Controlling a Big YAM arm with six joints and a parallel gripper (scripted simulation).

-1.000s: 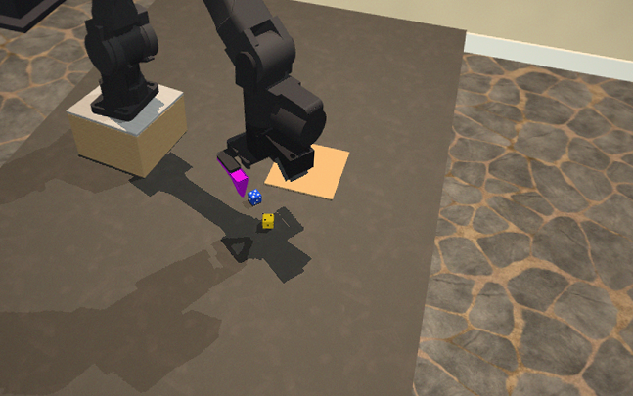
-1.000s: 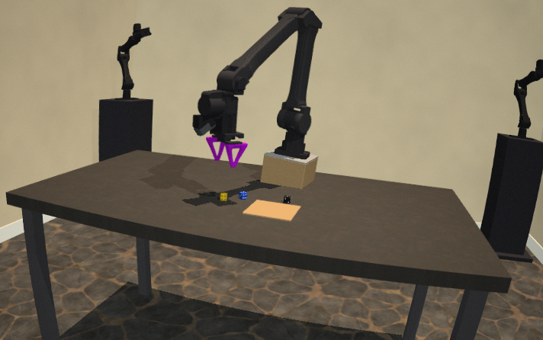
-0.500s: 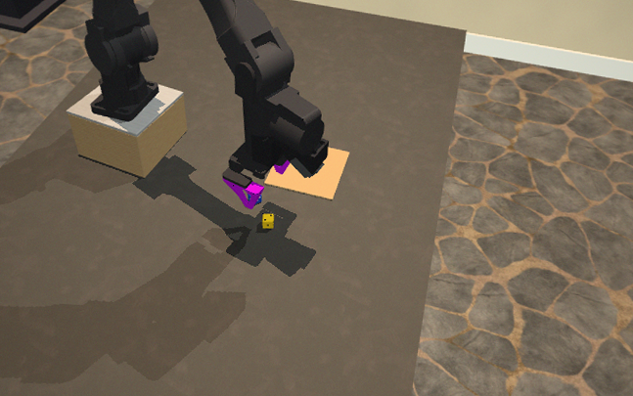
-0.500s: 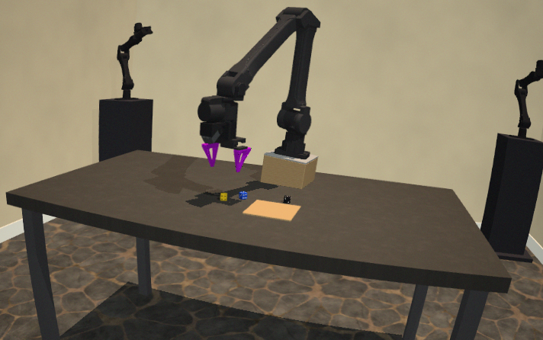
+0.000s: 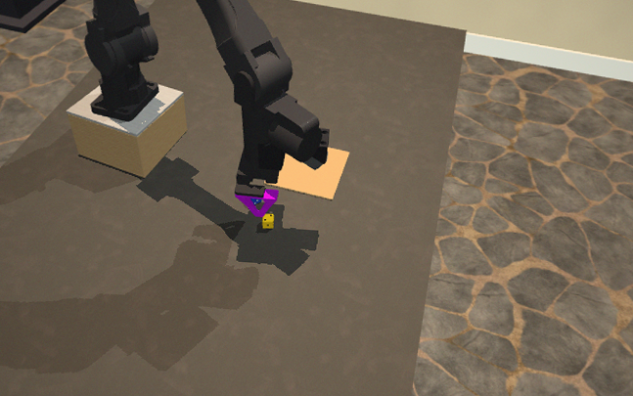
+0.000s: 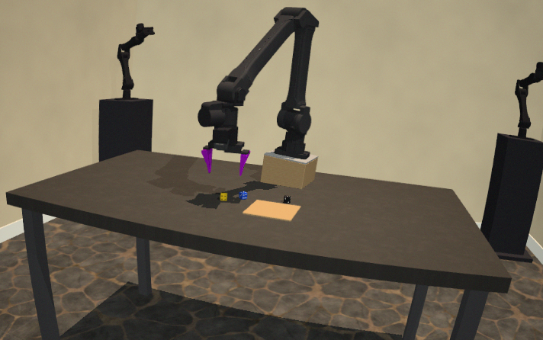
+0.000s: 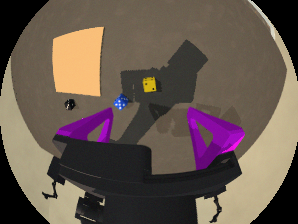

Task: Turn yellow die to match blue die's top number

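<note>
The yellow die is 80 mm below my hand and 10 mm ahead of it. Round my hand: orange mat: 170 mm to the left, 90 mm below, 30 mm ahead; blue die: 80 mm below, 50 mm to the left, 40 mm behind; black die: 190 mm to the left, 80 mm below, 70 mm behind.
</note>
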